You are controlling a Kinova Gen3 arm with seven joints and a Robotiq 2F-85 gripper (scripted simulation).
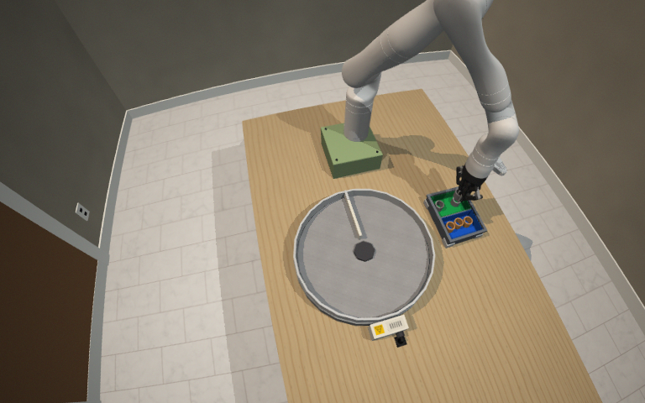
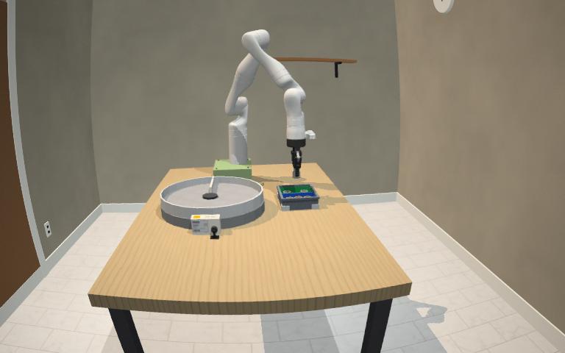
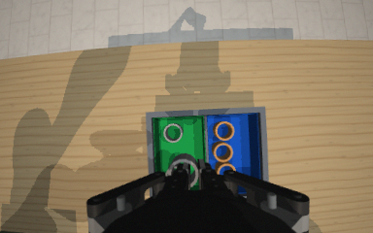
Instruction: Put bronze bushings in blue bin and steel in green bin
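Now: the blue bin 20 mm ahead of my hand and 100 mm below it. The rest, counted from my hand: turntable (100 mm ahead, 340 mm to the right, 70 mm below).
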